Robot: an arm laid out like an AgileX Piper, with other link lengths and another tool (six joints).
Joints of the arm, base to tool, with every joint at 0 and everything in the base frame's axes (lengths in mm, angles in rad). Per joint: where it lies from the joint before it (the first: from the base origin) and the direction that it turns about. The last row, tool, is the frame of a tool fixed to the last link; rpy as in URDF.
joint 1: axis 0 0 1 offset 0 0 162.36
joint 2: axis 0 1 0 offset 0 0 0
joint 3: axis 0 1 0 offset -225.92 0 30.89
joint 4: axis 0.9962 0 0.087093 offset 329.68 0 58.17
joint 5: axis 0 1 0 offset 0 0 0
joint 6: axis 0.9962 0 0.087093 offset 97 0 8.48
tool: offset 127.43 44 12.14 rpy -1.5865 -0.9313 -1.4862
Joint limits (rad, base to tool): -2.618..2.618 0..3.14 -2.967..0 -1.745..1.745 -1.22..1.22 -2.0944..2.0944
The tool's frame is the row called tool.
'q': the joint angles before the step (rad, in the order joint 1, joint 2, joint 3, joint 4, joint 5, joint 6). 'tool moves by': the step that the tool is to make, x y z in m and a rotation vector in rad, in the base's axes. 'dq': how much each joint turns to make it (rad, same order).
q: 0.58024 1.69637 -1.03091 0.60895 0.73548 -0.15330
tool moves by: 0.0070 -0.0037 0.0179 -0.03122 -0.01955 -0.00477
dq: -0.00004 -0.03070 -0.03827 -0.08905 0.04658 0.08259
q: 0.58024 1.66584 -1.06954 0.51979 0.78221 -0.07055
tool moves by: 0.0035 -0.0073 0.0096 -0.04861 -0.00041 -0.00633
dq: -0.00011 -0.01568 -0.03466 -0.08747 0.05691 0.07854
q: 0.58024 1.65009 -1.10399 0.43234 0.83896 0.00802
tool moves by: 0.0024 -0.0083 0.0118 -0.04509 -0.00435 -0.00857
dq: -0.00005 -0.02417 -0.02827 -0.07598 0.05846 0.06670
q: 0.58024 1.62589 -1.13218 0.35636 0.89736 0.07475
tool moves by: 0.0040 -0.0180 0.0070 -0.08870 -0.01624 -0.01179
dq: -0.00001 -0.02497 -0.02562 -0.12109 0.06971 0.08092
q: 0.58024 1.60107 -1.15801 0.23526 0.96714 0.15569
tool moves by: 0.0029 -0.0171 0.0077 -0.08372 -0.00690 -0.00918
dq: -0.00013 -0.01424 -0.03321 -0.09743 0.07999 0.05711
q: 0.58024 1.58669 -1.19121 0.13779 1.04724 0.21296
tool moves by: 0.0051 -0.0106 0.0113 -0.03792 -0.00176 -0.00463
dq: -0.01225 -0.00280 -0.04126 -0.03867 0.06249 0.01067
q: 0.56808 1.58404 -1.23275 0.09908 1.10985 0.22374
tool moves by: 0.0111 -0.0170 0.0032 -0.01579 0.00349 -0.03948
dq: -0.04297 -0.00056 -0.01309 -0.01309 0.02477 0.00210
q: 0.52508 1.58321 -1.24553 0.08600 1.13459 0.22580
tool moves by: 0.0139 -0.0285 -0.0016 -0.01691 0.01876 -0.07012
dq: -0.07368 0.00023 -0.00026 -0.00687 0.02460 0.00011
